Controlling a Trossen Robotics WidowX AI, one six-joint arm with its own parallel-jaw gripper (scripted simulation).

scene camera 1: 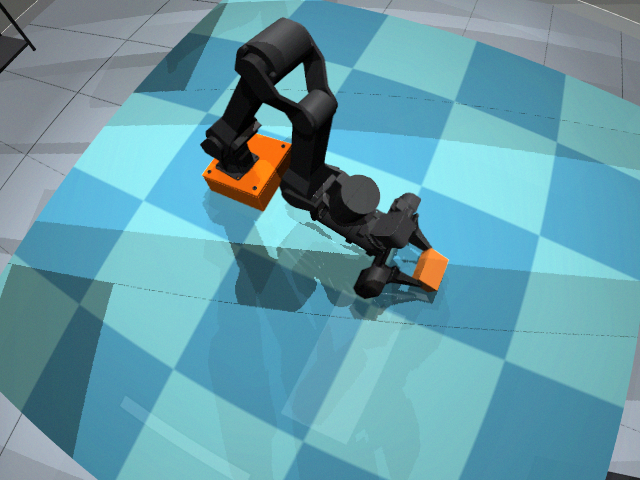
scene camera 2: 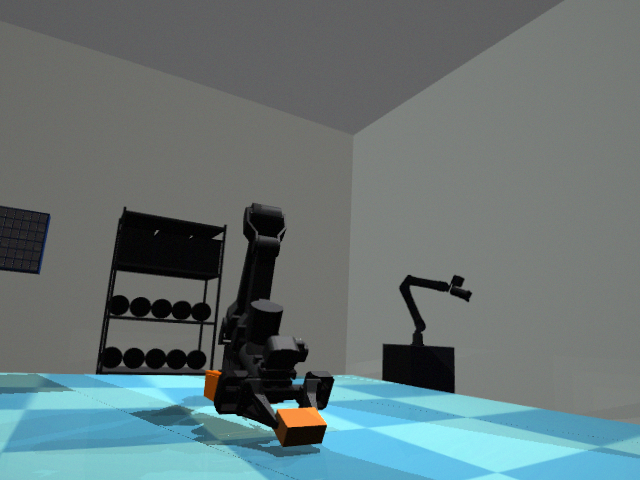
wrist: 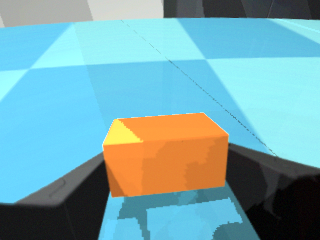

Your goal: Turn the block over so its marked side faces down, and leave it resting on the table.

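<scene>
An orange block point(scene camera 1: 431, 266) is held by my gripper point(scene camera 2: 298, 424).
</scene>
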